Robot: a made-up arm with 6 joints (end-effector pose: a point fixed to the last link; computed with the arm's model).
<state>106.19 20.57 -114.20 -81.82 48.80 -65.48</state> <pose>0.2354 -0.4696 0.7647 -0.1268 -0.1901 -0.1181 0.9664</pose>
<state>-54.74 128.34 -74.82 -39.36 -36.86 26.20</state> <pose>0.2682 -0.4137 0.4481 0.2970 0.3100 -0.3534 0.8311</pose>
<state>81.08 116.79 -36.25 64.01 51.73 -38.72</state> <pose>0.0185 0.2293 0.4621 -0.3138 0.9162 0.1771 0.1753</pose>
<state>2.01 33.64 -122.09 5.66 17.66 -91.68</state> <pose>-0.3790 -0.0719 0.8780 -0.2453 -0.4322 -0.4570 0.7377</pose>
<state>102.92 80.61 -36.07 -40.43 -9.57 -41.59</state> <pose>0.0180 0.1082 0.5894 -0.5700 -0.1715 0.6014 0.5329</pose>
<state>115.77 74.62 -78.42 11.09 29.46 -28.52</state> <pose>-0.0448 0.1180 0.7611 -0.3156 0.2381 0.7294 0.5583</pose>
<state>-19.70 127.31 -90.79 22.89 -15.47 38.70</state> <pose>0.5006 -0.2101 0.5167 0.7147 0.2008 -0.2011 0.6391</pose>
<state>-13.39 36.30 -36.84 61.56 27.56 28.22</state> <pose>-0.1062 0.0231 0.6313 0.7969 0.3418 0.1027 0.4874</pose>
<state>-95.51 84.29 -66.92 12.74 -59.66 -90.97</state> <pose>-0.0518 -0.2239 0.7545 -0.3286 0.1079 -0.9152 0.2067</pose>
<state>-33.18 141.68 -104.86 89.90 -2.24 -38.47</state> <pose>0.5117 -0.3680 0.4280 0.6901 0.2545 -0.3358 0.5884</pose>
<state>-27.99 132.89 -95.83 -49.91 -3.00 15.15</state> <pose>0.4686 -0.3157 0.4537 0.0006 0.4618 -0.3188 0.8277</pose>
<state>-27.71 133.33 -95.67 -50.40 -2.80 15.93</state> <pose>0.4703 -0.3139 0.4486 0.0025 0.4675 -0.3166 0.8254</pose>
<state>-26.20 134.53 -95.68 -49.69 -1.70 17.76</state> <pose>0.4799 -0.3027 0.4359 0.0193 0.4809 -0.3107 0.8196</pose>
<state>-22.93 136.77 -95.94 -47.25 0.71 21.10</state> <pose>0.4989 -0.2765 0.4128 0.0558 0.5057 -0.3009 0.8066</pose>
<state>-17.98 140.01 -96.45 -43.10 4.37 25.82</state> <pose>0.5237 -0.2335 0.3795 0.1077 0.5419 -0.2897 0.7815</pose>
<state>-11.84 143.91 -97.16 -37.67 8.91 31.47</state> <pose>0.5468 -0.1755 0.3397 0.1651 0.5858 -0.2816 0.7418</pose>
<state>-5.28 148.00 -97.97 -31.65 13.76 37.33</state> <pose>0.5618 -0.1096 0.2983 0.2170 0.6309 -0.2808 0.6900</pose>
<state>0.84 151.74 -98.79 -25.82 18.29 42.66</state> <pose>0.5665 -0.0461 0.2610 0.2565 0.6697 -0.2877 0.6347</pose>
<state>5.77 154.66 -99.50 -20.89 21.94 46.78</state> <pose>0.5638 0.0056 0.2325 0.2824 0.6978 -0.2985 0.5867</pose>
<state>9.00 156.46 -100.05 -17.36 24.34 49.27</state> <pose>0.5593 0.0395 0.2153 0.2973 0.7142 -0.3072 0.5542</pose>
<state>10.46 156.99 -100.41 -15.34 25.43 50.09</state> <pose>0.5574 0.0552 0.2108 0.3055 0.7203 -0.3095 0.5404</pose>
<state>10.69 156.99 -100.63 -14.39 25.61 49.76</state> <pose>0.5579 0.0583 0.2114 0.3089 0.7213 -0.3078 0.5380</pose>
